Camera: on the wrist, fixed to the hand. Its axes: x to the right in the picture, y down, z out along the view.
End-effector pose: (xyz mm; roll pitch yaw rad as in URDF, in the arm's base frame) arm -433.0 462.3 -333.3 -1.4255 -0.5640 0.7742
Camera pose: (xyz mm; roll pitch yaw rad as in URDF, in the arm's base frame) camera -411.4 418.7 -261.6 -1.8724 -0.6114 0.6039
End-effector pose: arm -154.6 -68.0 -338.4 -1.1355 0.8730 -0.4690
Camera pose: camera -132.9 -150.7 -324.3 -1.8489 0.8483 -0.6952
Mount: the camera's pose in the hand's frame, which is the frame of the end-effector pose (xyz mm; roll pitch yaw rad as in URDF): 25.6 -74.6 -35.8 -0.5463 0.1299 -0.0739
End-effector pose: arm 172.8 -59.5 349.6 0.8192 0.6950 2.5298
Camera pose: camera 212.3 -57.0 272.6 0.3240 0.8365 2.5965
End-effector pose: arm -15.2 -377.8 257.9 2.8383 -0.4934 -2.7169
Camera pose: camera 3.1 -459.4 280.5 2.2289 -0.5919 -2.5857
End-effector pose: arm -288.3 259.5 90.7 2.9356 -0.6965 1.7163
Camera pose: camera -368.8 254.7 122.3 2.2971 -0.8041 1.8583
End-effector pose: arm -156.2 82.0 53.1 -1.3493 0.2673 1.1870
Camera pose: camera -93.0 101.6 108.9 -1.9263 0.2216 1.0405
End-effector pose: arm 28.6 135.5 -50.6 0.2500 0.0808 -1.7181
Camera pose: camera -37.3 123.8 -105.6 -0.2976 0.2249 -1.7580
